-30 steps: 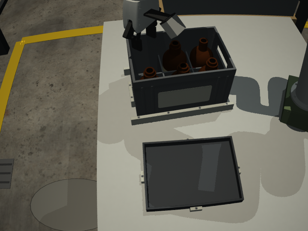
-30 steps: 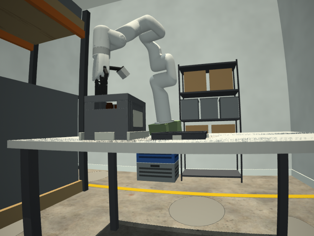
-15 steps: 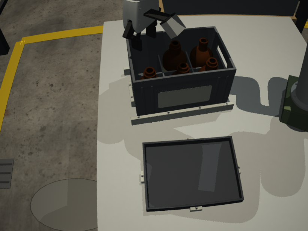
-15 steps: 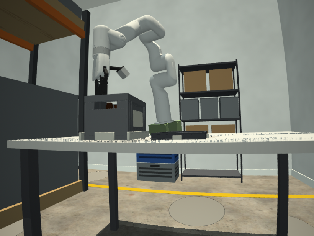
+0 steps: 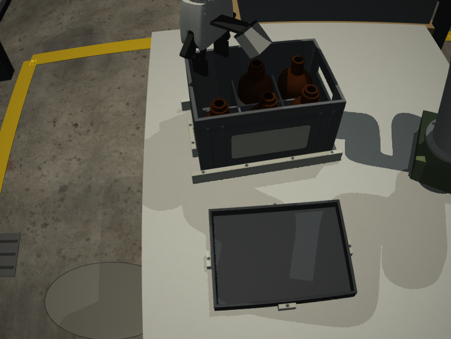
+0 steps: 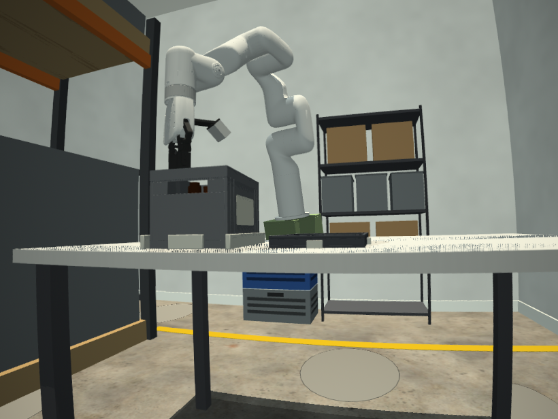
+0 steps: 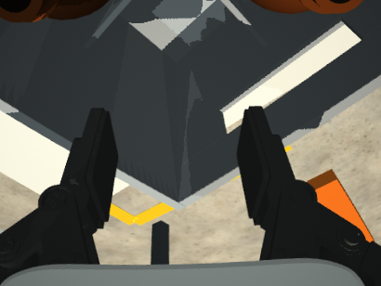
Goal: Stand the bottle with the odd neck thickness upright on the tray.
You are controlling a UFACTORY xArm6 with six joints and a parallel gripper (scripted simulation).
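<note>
The dark crate is 90 mm behind my hand, 40 mm to the left of it and 110 mm below it. Also, from my hand: glass bottle: 170 mm behind, 10 mm to the right, 110 mm below; dark tray: 90 mm behind, 320 mm to the left, 180 mm below.
</note>
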